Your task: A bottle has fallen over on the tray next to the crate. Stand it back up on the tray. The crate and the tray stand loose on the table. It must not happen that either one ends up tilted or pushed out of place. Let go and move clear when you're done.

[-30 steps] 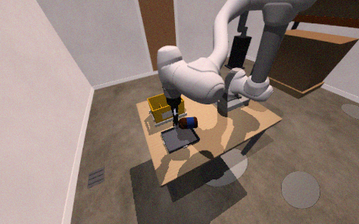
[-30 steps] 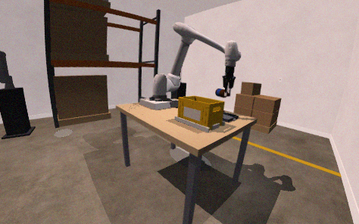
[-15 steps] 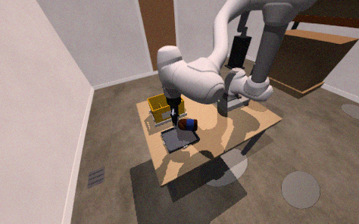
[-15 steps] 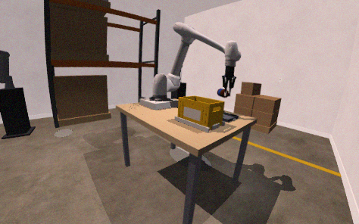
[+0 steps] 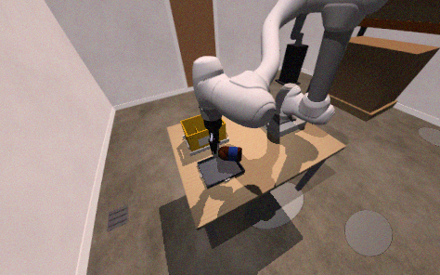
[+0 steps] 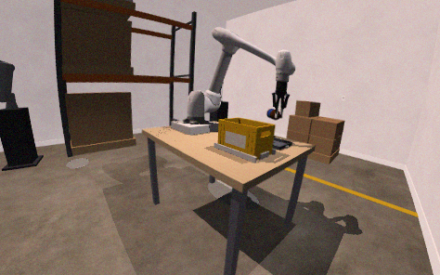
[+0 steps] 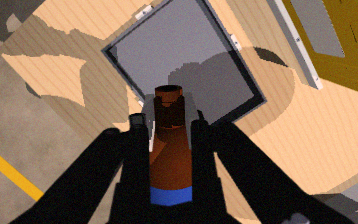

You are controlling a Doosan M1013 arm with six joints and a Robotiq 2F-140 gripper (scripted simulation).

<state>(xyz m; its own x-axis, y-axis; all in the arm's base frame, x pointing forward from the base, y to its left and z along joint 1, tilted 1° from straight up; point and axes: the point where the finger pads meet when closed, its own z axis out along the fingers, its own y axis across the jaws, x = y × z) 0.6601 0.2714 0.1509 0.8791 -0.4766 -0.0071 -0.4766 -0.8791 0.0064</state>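
My gripper is now 5 cm past the brown bottle, 3 cm to the right of it and 2 cm above it. From my hand the other things lie so: yellow crate 32 cm to the right, 14 cm below; then dark grey tray 2 cm behind, 3 cm to the right, 21 cm below.
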